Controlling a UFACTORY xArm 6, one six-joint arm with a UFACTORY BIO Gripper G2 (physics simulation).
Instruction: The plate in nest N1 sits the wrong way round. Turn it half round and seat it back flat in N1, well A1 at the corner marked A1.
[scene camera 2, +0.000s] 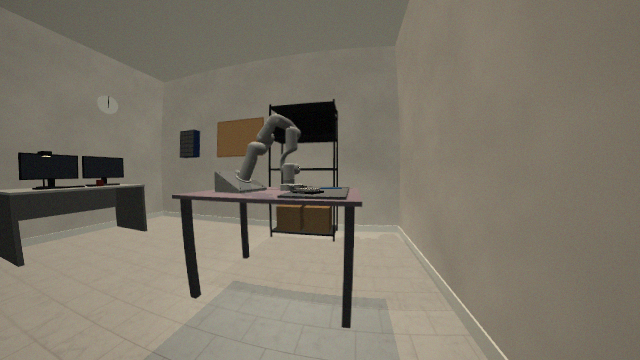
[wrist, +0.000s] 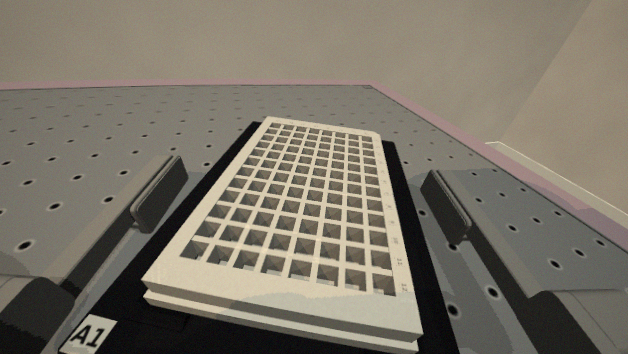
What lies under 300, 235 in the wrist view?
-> A well plate.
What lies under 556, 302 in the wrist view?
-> My gripper.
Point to a black nest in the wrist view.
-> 116, 300
